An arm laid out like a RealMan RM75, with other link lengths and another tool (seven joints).
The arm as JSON. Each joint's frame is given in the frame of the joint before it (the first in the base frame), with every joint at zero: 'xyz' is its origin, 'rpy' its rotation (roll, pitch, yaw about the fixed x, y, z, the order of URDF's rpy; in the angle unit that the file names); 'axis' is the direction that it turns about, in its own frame. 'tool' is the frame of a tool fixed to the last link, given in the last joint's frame.
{
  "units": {
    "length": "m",
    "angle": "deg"
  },
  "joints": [
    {
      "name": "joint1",
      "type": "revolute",
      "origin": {
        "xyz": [
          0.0,
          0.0,
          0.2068
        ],
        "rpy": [
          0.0,
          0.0,
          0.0
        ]
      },
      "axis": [
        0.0,
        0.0,
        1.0
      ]
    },
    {
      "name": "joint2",
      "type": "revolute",
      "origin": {
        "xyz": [
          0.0,
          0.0,
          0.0
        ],
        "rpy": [
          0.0,
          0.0,
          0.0
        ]
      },
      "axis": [
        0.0,
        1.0,
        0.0
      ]
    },
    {
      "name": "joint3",
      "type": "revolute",
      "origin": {
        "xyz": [
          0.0,
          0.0,
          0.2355
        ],
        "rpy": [
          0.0,
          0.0,
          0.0
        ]
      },
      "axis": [
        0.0,
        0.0,
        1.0
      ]
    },
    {
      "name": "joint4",
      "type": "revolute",
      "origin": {
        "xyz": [
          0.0,
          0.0,
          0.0
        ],
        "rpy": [
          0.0,
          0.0,
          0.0
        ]
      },
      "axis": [
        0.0,
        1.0,
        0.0
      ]
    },
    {
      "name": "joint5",
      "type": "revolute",
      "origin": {
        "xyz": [
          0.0,
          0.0,
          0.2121
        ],
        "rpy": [
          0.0,
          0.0,
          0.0
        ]
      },
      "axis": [
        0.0,
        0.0,
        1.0
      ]
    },
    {
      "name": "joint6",
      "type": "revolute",
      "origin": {
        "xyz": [
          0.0,
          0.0,
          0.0
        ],
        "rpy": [
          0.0,
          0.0,
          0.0
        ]
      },
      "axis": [
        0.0,
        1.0,
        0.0
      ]
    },
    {
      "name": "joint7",
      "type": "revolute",
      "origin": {
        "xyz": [
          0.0,
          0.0,
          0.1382
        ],
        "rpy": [
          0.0,
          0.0,
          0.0
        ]
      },
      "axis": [
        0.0,
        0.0,
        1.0
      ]
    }
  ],
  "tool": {
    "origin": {
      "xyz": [
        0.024,
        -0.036,
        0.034
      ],
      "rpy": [
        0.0,
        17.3,
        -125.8
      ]
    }
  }
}
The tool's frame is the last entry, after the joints.
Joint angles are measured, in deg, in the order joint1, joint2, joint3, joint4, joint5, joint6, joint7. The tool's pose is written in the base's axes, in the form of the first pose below.
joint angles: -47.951, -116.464, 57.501, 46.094, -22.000, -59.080, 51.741
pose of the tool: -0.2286, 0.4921, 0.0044, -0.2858, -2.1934, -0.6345
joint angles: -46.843, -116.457, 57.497, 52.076, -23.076, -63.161, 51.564
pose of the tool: -0.2138, 0.4915, 0.0186, -0.3077, -2.2062, -0.6611
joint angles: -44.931, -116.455, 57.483, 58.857, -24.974, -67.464, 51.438
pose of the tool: -0.2006, 0.4868, 0.0343, -0.3259, -2.2263, -0.6936
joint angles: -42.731, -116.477, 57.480, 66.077, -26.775, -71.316, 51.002
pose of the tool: -0.1875, 0.4802, 0.0521, -0.3444, -2.2370, -0.7384
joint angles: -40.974, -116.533, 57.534, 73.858, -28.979, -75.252, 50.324
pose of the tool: -0.1671, 0.4724, 0.0702, -0.3821, -2.2477, -0.7942
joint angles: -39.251, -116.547, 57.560, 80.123, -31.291, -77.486, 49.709
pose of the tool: -0.1510, 0.4646, 0.0856, -0.4133, -2.2540, -0.8562
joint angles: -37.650, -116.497, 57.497, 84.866, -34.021, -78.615, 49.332
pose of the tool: -0.1381, 0.4573, 0.0976, -0.4408, -2.2658, -0.9164
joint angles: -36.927, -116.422, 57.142, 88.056, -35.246, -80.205, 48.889
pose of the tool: -0.1301, 0.4513, 0.1058, -0.4570, -2.2698, -0.9424
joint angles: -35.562, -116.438, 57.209, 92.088, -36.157, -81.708, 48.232
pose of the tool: -0.1231, 0.4428, 0.1144, -0.4730, -2.2617, -0.9702
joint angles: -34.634, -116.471, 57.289, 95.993, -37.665, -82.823, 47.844
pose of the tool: -0.1111, 0.4350, 0.1221, -0.5082, -2.2572, -1.0082
